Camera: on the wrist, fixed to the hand. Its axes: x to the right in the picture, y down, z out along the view.
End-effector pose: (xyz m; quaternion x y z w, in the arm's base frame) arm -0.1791 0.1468 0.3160 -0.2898 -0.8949 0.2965 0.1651
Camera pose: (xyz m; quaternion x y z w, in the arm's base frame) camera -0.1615 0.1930 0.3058 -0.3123 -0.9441 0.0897 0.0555
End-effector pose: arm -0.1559 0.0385 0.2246 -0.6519 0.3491 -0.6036 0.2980
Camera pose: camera -0.1801 0.0027 0.1986 -0.7256 0.4719 -0.4771 0.1525
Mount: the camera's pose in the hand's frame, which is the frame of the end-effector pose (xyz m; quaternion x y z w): 0.0135 0.0441 -0.0205 -0.2351 -0.0396 0.0042 0.9712
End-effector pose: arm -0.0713 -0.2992 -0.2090 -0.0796 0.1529 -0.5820 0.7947
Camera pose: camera -0.0347 -0.2973 -0.2437 -0.2865 0.2542 -0.5228 0.7616
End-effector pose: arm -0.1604 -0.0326 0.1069 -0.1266 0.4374 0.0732 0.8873
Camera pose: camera -0.1784 0.0040 0.0771 -0.3268 0.3730 0.1827 0.8490
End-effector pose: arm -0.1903 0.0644 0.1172 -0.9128 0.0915 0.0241 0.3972
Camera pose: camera -0.1858 0.0180 0.0978 -0.9785 0.0713 0.0827 0.1747
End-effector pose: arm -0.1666 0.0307 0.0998 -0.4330 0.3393 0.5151 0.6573
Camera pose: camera -0.2062 0.0212 0.0700 -0.5532 0.1842 0.5999 0.5478
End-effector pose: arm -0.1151 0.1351 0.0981 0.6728 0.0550 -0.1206 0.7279
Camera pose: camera -0.0894 0.1570 0.1356 0.4777 0.0501 -0.1278 0.8677
